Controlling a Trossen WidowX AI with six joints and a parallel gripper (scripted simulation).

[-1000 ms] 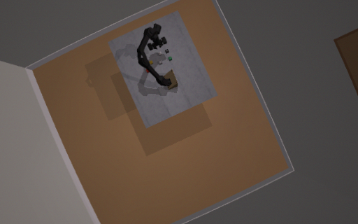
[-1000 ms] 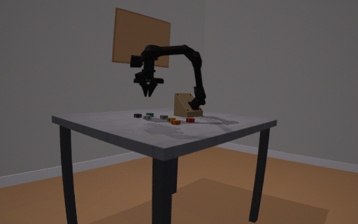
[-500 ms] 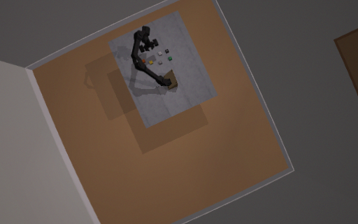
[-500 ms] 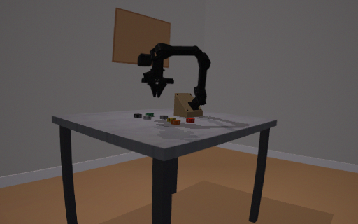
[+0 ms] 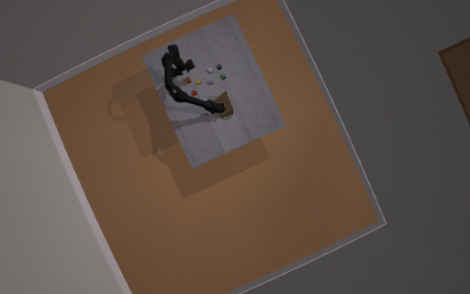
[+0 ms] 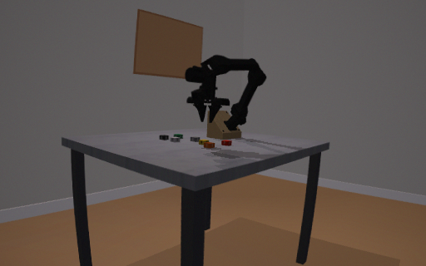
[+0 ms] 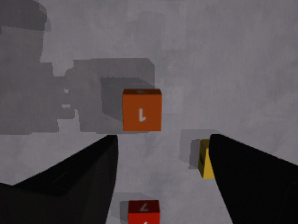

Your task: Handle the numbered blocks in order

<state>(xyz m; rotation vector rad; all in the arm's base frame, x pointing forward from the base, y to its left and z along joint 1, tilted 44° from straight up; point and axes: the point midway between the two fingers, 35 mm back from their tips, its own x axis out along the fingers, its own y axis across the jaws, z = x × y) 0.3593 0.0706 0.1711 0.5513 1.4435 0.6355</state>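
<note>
My gripper tip is 10 mm past the orange block, 10 mm to the right of it and 90 mm above it. Also, from my gripper tip: yellow block (60 mm behind, 70 mm to the right, 90 mm below); red block (130 mm behind, 90 mm below); grey block (100 mm behind, 160 mm to the right, 90 mm below).
</note>
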